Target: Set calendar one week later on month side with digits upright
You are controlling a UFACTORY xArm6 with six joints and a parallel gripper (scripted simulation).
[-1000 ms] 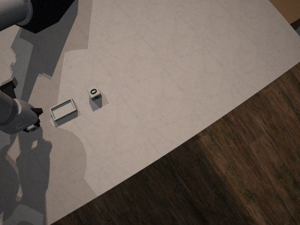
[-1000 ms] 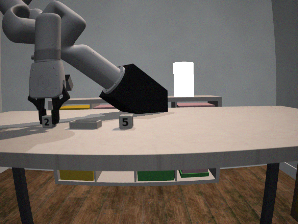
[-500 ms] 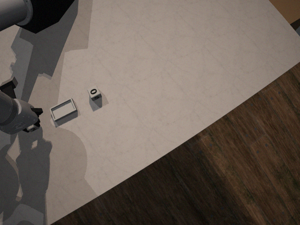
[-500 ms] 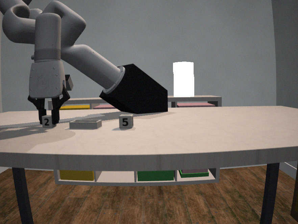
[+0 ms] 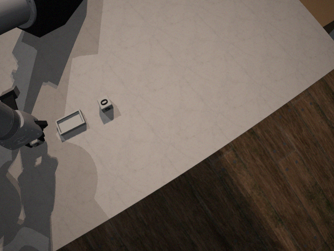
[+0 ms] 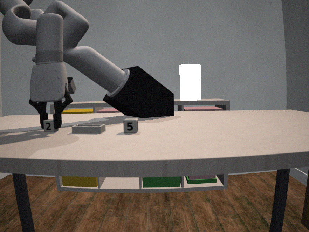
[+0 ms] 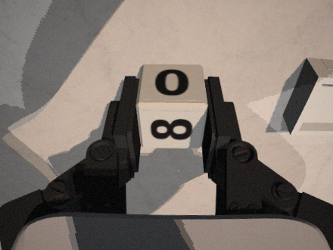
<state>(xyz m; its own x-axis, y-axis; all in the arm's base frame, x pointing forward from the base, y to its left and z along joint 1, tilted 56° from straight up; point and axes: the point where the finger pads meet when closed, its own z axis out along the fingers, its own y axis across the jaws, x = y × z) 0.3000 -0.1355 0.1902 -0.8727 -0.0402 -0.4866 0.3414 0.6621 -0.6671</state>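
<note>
The white cube is 1 cm below my hand. From my hand the other things lie so: grey tray: 4 cm ahead, 10 cm to the left, 2 cm below.
</note>
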